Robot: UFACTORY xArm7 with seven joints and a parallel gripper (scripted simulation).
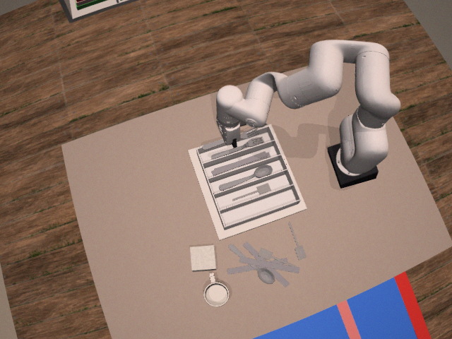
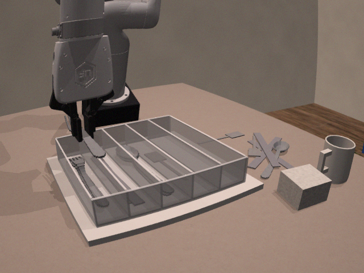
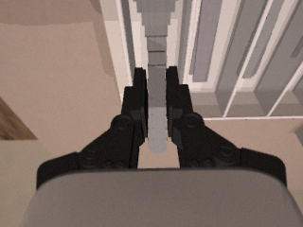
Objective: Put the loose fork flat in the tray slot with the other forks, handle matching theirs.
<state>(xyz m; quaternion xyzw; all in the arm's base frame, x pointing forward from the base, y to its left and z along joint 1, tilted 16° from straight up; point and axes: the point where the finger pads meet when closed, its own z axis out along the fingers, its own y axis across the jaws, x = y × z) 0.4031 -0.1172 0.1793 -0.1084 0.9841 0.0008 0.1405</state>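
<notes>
The tray lies 11 cm to the left of my hand, 9 cm below it and 5 cm behind it. Also, from my hand: mug: 50 cm to the left, 11 cm ahead, 10 cm below; then block: 37 cm to the left, 14 cm ahead, 12 cm below.
</notes>
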